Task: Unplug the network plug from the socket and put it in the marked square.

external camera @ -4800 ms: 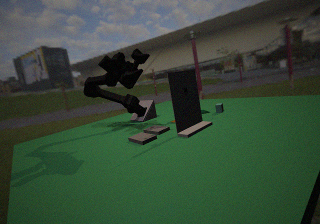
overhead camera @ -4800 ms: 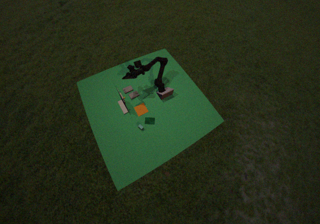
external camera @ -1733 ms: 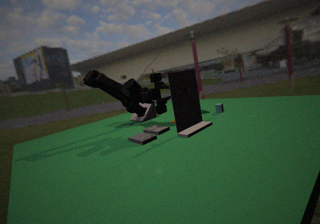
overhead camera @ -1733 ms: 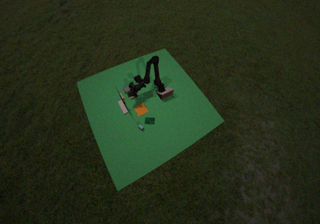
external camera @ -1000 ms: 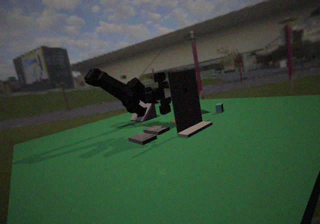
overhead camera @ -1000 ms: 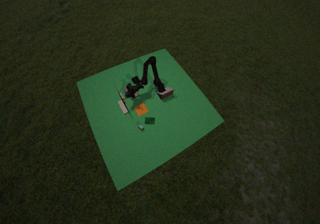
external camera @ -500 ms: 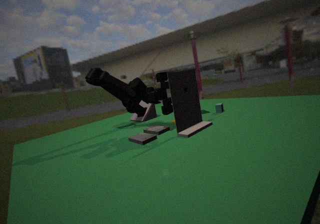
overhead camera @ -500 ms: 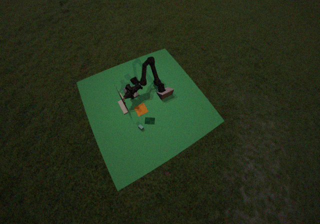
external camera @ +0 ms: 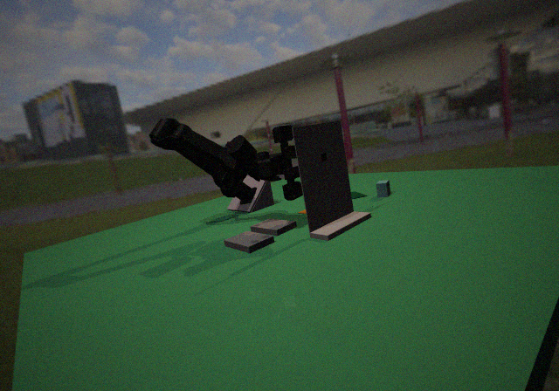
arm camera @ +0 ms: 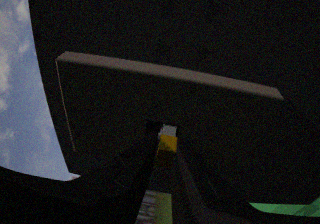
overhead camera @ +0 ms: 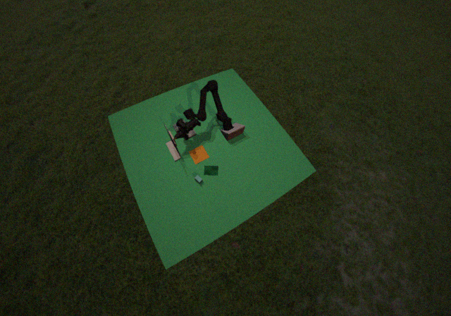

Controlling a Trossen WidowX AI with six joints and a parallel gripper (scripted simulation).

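The orange square is 100 mm behind my gripper tip, 140 mm to the left of it and 170 mm below it. From my gripper tip the other things lie so: teal cube (10 mm ahead, 300 mm to the left, 150 mm below); grey plug (right at my gripper tip); upright panel (20 mm ahead, 60 mm below).
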